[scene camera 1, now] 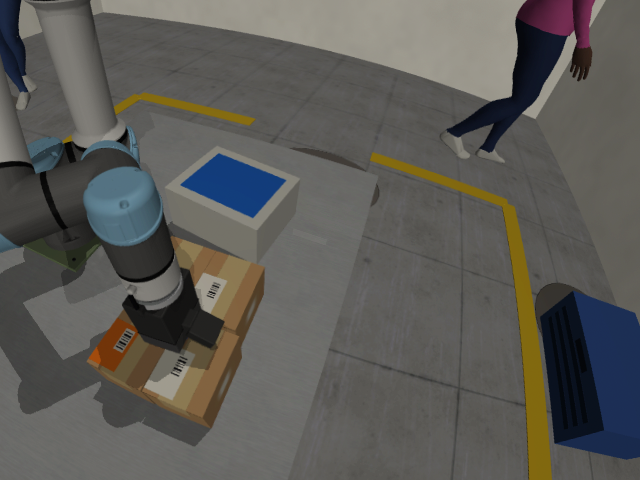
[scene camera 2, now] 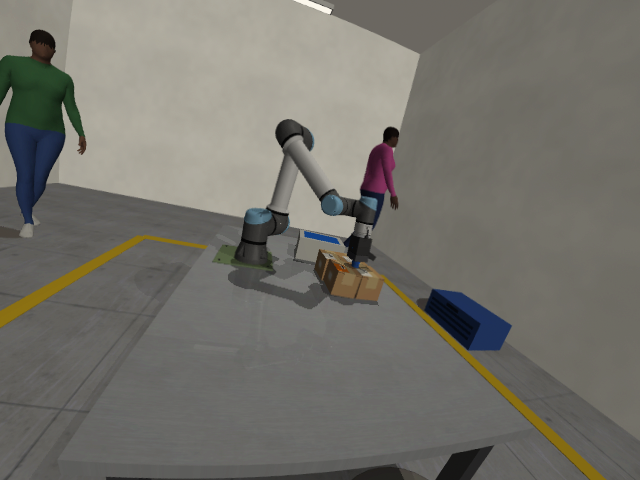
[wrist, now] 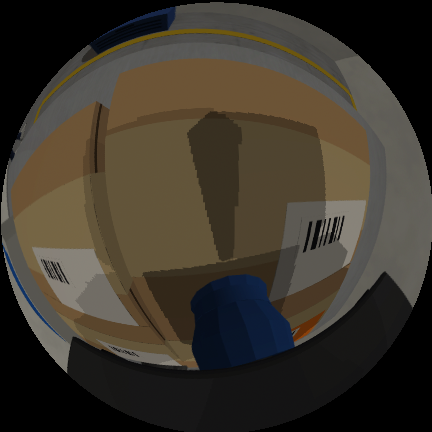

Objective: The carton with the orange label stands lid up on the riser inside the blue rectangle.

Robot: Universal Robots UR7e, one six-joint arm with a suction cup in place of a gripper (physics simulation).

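Places are measured from the arm's base along level axes (x right, y back, z down), in millimetres.
Pixels of known places: hand, tool point: [scene camera 2: 354,269] [wrist: 226,281]; arm's base, link origin: [scene camera 1: 73,227] [scene camera 2: 251,258].
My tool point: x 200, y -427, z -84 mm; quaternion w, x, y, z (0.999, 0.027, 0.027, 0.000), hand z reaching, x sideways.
For each thing: its middle in the pictures, then the offset to it from my tool point.
- carton with the orange label, body centre: [wrist: 249,297] [scene camera 1: 144,349] [scene camera 2: 341,277] dx +27, dy +66, dz +35 mm
- grey riser, body centre: [scene camera 1: 234,201] [scene camera 2: 319,247] dx -375, dy +46, dz +30 mm
- blue rectangle, body centre: [scene camera 1: 233,182] [scene camera 2: 321,237] dx -375, dy +46, dz -30 mm
The carton with the orange label [scene camera 1: 114,345] [scene camera 2: 338,269] [wrist: 311,326] stands lid up on the table, in a tight cluster of brown cartons with white labels [scene camera 1: 243,281] [wrist: 48,181]. My suction cup [wrist: 238,318] [scene camera 2: 354,264] presses straight down on a lid in this cluster, right beside the orange label; in scene camera 1 the black tool head [scene camera 1: 165,325] hides the cup. I cannot tell whether the carton is off the table. The grey riser [scene camera 1: 227,227] [scene camera 2: 306,251] with the blue rectangle [scene camera 1: 232,184] [scene camera 2: 321,237] stands just behind the cluster, with nothing on it.
A blue crate [scene camera 1: 594,371] [scene camera 2: 468,320] lies on the floor to the right, beyond the yellow floor line [scene camera 1: 522,289]. A person in pink [scene camera 1: 522,77] [scene camera 2: 379,175] walks behind the table and a person in green [scene camera 2: 33,118] at the far left. The arm's base [scene camera 2: 252,248] stands left of the riser.
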